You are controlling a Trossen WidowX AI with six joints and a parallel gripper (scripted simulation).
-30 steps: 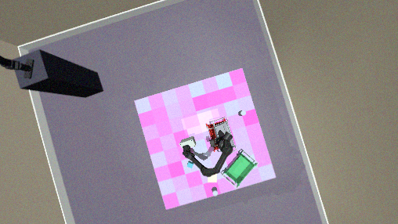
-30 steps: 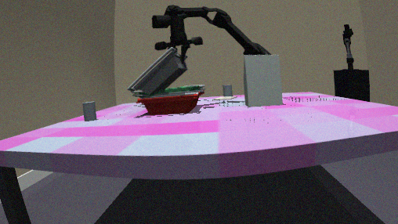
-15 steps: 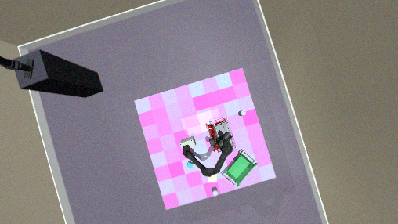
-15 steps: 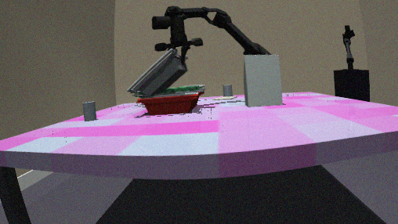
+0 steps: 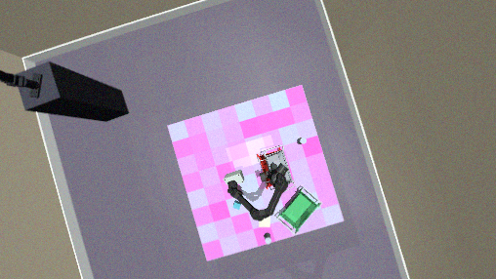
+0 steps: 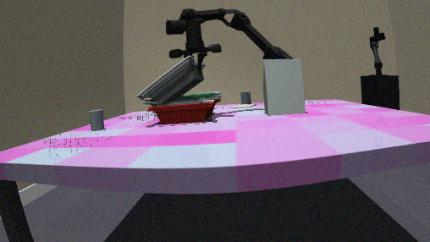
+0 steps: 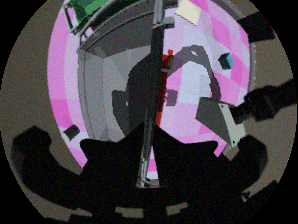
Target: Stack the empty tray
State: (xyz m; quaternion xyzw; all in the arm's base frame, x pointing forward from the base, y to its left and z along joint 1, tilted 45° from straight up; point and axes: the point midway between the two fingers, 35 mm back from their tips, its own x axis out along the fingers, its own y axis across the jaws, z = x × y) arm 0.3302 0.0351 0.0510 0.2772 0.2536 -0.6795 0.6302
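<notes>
Right now the grey tray is 8 cm ahead of my gripper tip, 2 cm below it and 1 cm to the right of it. Also, from my gripper tip: cream slab 42 cm to the right, 18 cm behind, 16 cm below; cyan block 37 cm behind, 21 cm to the right, 14 cm below.
</notes>
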